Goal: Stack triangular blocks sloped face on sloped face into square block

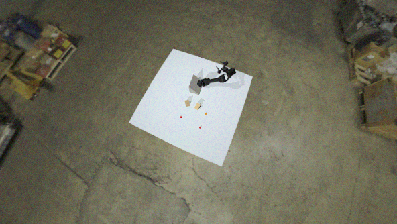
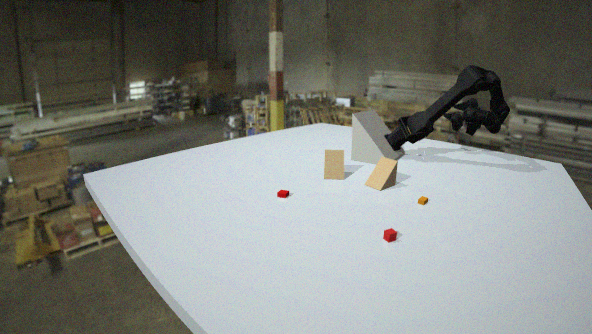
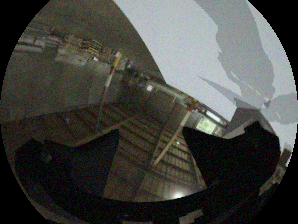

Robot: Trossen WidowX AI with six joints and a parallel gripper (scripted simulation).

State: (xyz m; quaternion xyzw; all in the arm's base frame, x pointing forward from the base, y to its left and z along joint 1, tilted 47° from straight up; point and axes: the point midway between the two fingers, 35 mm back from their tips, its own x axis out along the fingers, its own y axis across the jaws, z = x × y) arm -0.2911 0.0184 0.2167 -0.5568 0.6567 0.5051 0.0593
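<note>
Right now the orange cube is 66 cm ahead of my gripper tip, 15 cm below it and 8 cm to the left of it. Round my gripper tip: tan triangular block 60 cm ahead, 14 cm below, 4 cm to the right.
</note>
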